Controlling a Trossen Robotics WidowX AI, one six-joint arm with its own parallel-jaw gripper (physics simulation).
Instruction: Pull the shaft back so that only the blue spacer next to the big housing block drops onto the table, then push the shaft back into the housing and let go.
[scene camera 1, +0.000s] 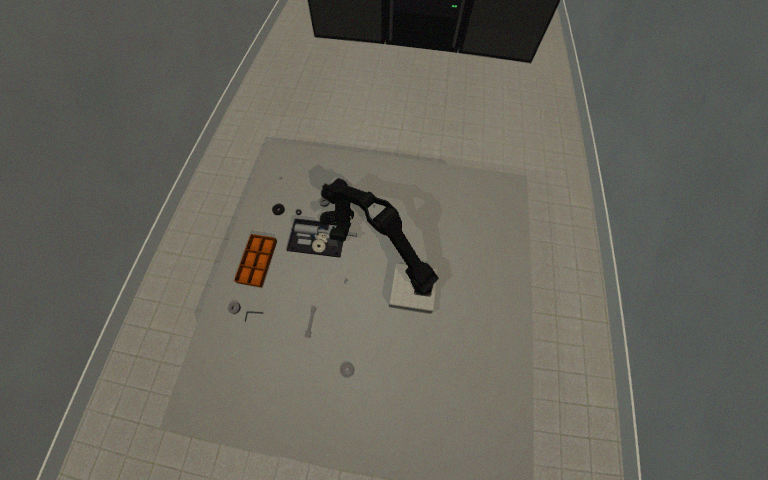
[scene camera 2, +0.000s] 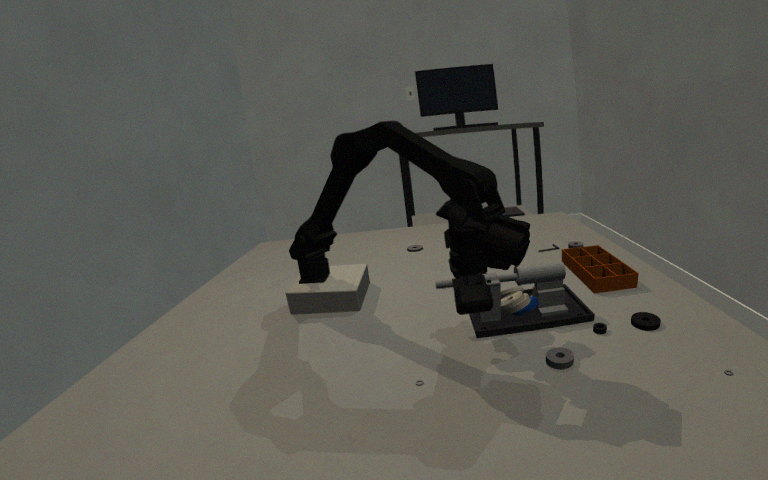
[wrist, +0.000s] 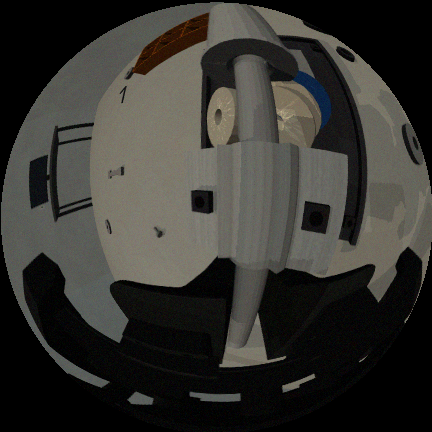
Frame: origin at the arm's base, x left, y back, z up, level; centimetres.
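Seen in the pictures: gripper, fingertip midpoint: (scene camera 1: 342, 241); arm's base, origin of the base link: (scene camera 1: 423, 287) (scene camera 2: 314, 278).
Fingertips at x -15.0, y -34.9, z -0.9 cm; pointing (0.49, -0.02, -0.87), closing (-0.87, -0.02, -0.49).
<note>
Pixels of each thing's top centre, then the offset from my fingertips to it. "pt": a spot on its surface instead.
- grey shaft, surface spot: (wrist: 252, 100) (scene camera 2: 504, 275) pt dx -1.8, dy -7.3, dz +3.9 cm
- blue spacer, middle of its top: (wrist: 293, 89) (scene camera 2: 524, 298) dx -3.3, dy -11.0, dz -0.9 cm
- orange compartment tray, middle of its top: (wrist: 170, 34) (scene camera 2: 596, 260) (scene camera 1: 254, 258) dx +12.6, dy -34.2, dz -1.2 cm
- wrench, middle of its top: (wrist: 112, 173) (scene camera 1: 310, 321) dx +33.5, dy -6.2, dz -4.0 cm
- Allen key, middle of its top: (scene camera 1: 253, 316) dx +35.0, dy -28.7, dz -4.3 cm
- washer, middle of its top: (scene camera 2: 414, 247) (scene camera 1: 347, 370) dx +48.4, dy +10.9, dz -4.0 cm
The grey shaft (scene camera 2: 506, 276) (wrist: 252, 100) lies level through the small grey support block (scene camera 2: 493, 295) (wrist: 322, 181) and reaches the big housing block (scene camera 2: 541, 273) (wrist: 225, 19). My gripper (scene camera 1: 338, 232) (scene camera 2: 473, 290) (wrist: 240, 246) is shut on the shaft's free end, just outside the support block. No spacer sits on the shaft. The blue spacer (scene camera 2: 532, 304) (wrist: 318, 90) and cream spacers (scene camera 2: 514, 300) (wrist: 221, 116) lie loose under the shaft on the dark base plate (scene camera 1: 301, 245) (scene camera 2: 530, 321) (wrist: 350, 132), between the two blocks.
An orange compartment tray (scene camera 1: 255, 285) (scene camera 2: 601, 286) (wrist: 173, 40) stands beyond the fixture. Dark washers (scene camera 2: 559, 357) (scene camera 2: 599, 328) lie beside the plate. A wrench (scene camera 1: 310, 322), an Allen key (scene camera 1: 253, 314) and another washer (scene camera 1: 347, 369) lie farther off. A desk with a monitor (scene camera 2: 455, 90) stands behind.
</note>
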